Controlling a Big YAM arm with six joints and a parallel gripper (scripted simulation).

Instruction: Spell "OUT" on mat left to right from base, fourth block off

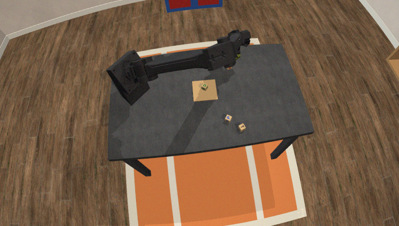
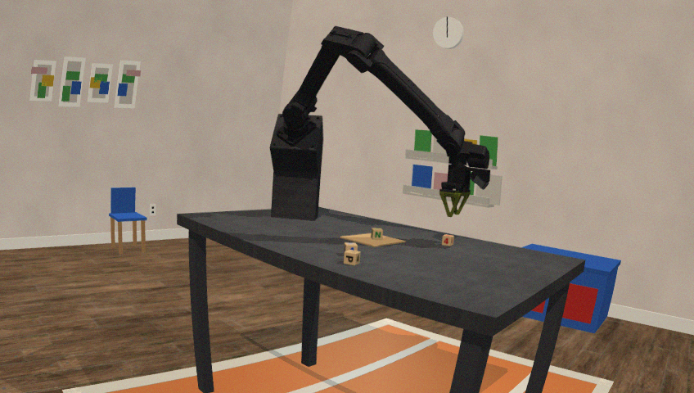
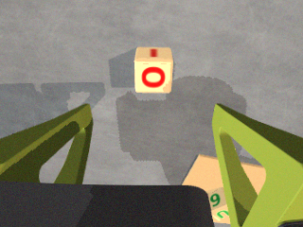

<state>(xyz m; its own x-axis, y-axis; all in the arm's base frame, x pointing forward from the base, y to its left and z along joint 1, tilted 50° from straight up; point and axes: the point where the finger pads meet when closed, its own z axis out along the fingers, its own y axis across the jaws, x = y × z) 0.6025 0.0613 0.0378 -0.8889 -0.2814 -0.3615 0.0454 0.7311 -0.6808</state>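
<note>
The O block is 10 mm behind my hand and 90 mm below it. Round my hand: green-lettered block (210 mm behind, 80 mm to the right, 80 mm below); then P block (180 mm behind, 320 mm to the right, 90 mm below); then tan mat (220 mm behind, 90 mm to the right, 100 mm below).
</note>
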